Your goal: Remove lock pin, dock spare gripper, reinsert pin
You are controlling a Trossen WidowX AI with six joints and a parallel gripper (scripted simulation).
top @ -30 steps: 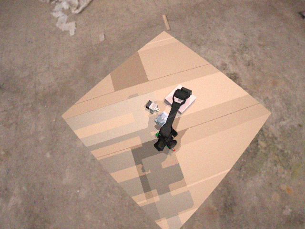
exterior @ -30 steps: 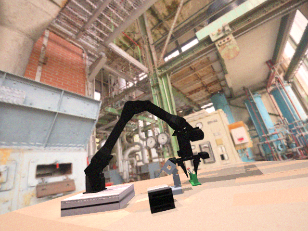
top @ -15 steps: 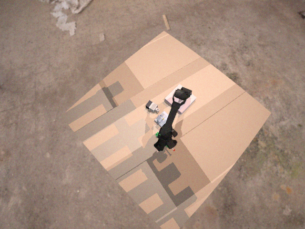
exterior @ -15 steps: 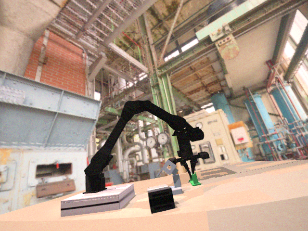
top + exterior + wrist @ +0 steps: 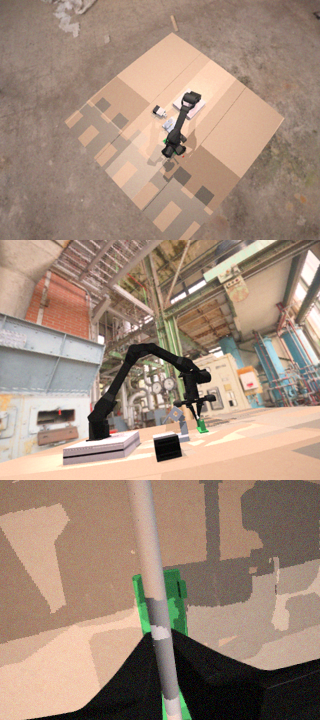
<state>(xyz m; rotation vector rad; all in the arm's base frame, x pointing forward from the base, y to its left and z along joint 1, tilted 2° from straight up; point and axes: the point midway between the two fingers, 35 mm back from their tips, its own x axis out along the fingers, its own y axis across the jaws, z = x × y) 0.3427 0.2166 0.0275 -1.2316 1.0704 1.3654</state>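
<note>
Now: the green upright bracket 10 mm ahead of my gripper tip, 30 mm to the right of it and 10 mm below it. From my gripper tip the other things lie so: spare gripper: 80 mm behind, 290 mm to the right, 10 mm below; mount socket: 70 mm behind, 170 mm to the right, 20 mm above.
</note>
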